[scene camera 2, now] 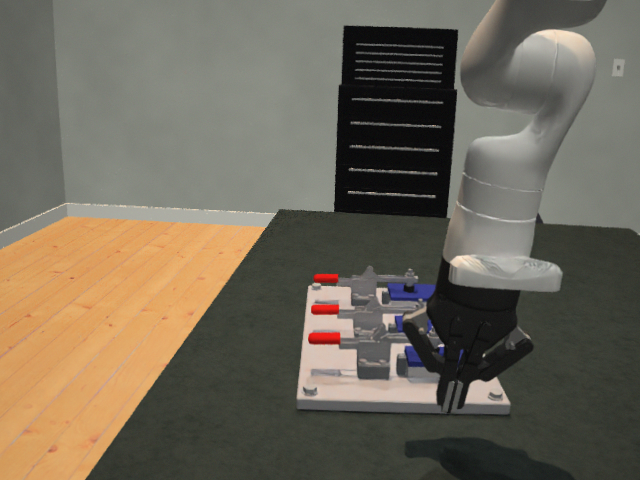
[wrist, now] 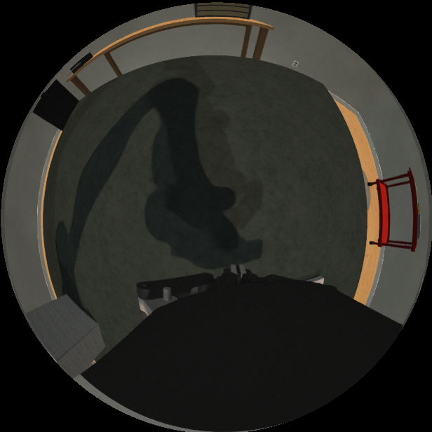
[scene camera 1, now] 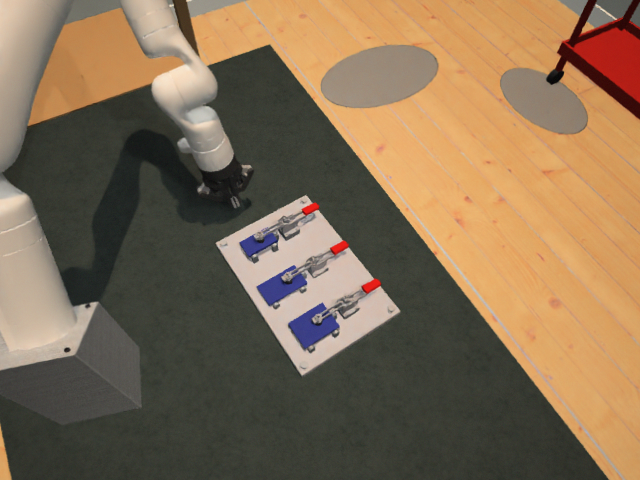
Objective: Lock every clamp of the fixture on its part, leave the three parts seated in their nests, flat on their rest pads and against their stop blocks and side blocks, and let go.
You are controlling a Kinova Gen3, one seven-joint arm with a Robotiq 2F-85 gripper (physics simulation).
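Pixels of known places: gripper, fingertip midpoint: [scene camera 2: 447, 408] [scene camera 1: 236, 204]; arm's base at its link origin: [scene camera 1: 44, 329].
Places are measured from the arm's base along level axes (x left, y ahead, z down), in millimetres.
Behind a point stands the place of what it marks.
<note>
The pale fixture plate [scene camera 1: 356, 325] {x -128, y 472, z 231 mm} [scene camera 2: 341, 392] {x 185, y 479, z 231 mm} carries three blue parts: the first [scene camera 1: 252, 248] {x 113, y 356, z 205 mm} [scene camera 2: 416, 356] {x 134, y 398, z 205 mm}, the middle [scene camera 1: 272, 290] {x 10, y 354, z 215 mm} [scene camera 2: 405, 324] and the third [scene camera 1: 306, 331] {x -102, y 376, z 210 mm} [scene camera 2: 424, 291] {x -95, y 381, z 210 mm}. They look flat beside small blocks; fine gaps are too small to tell. The three clamps' red handles [scene camera 1: 310, 208] {x 136, y 503, z 184 mm} [scene camera 1: 339, 247] {x 26, y 516, z 194 mm} [scene camera 1: 371, 285] {x -82, y 529, z 189 mm} lie low, nearly level in scene camera 2, and their arms reach over the parts. The third clamp's tip meets its part; the gripper partly hides the other two there. My gripper [scene camera 1: 235, 202] {x 236, y 368, z 209 mm} [scene camera 2: 450, 403] {x 236, y 368, z 209 mm} [wrist: 235, 273] is shut and empty, above the mat outside the plate's edge near the first part.
The dark mat [scene camera 1: 196, 361] {x -47, y 166, z 246 mm} [scene camera 2: 222, 413] {x 228, y 603, z 246 mm} [wrist: 300, 175] surrounds the plate. The grey robot base block [scene camera 1: 111, 356] {x -40, y 57, z 91 mm} [wrist: 65, 325] stands left of it in scene camera 1. A red cart [scene camera 1: 594, 64] [wrist: 384, 212] and a black drawer cabinet [scene camera 2: 395, 134] stand farther off.
</note>
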